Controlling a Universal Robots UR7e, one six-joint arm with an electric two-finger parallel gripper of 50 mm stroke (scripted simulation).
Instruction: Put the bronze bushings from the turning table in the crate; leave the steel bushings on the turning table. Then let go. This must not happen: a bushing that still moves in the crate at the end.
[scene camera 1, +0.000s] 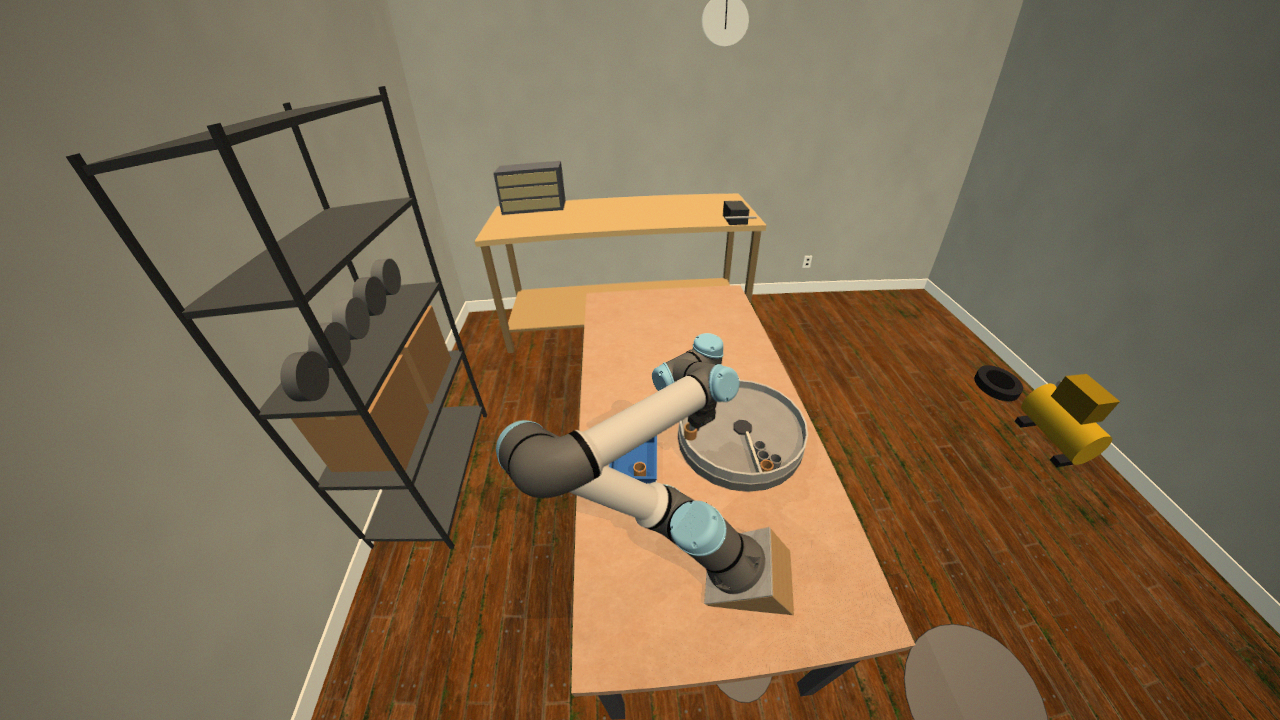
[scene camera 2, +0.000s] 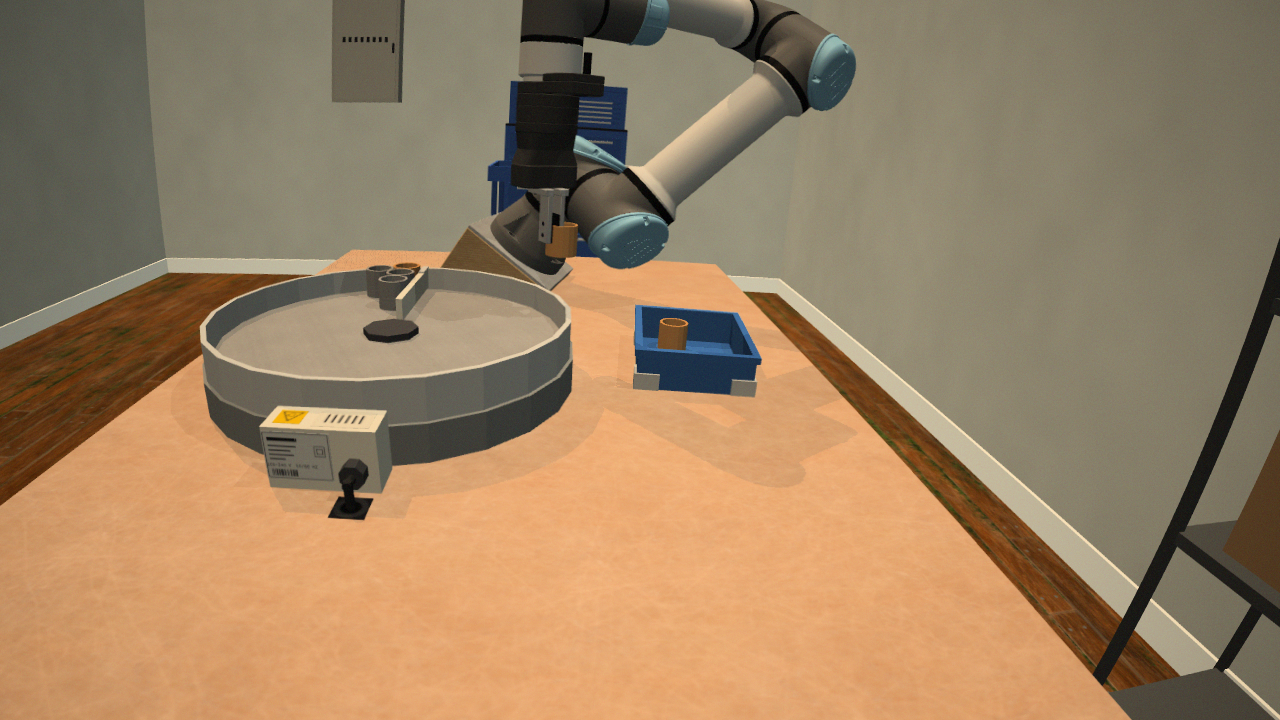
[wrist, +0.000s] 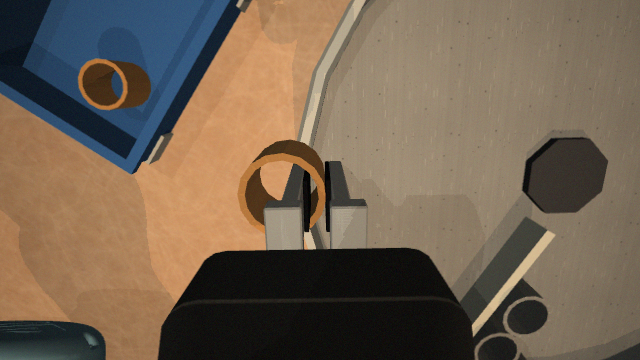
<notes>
In view: the gripper (scene camera 2: 550, 241), a bronze bushing (scene camera 2: 672, 332), a bronze bushing (scene camera 2: 564, 242) and a turning table (scene camera 2: 347, 335).
The gripper is seen too in the wrist view (wrist: 317, 182). The turning table shows as well in scene camera 1 (scene camera 1: 722, 441) and in the wrist view (wrist: 453, 128).
</notes>
